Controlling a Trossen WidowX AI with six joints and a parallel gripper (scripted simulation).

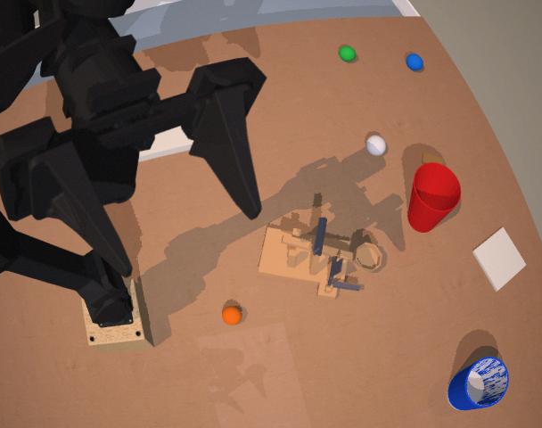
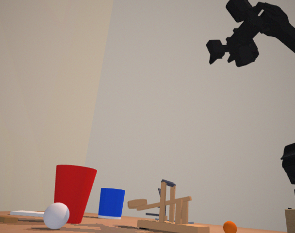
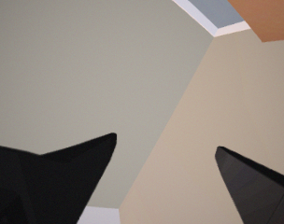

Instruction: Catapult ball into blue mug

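Now: the catapult upright frame 160 mm ahead of my gripper tip, 190 mm to the left of it and 490 mm below it. From my gripper tip the other things lie so: blue mug (370 mm ahead, 140 mm to the right, 540 mm below); then orange ball (10 mm ahead, 120 mm to the left, 560 mm below); then catapult (180 mm ahead, 160 mm to the left, 520 mm below).
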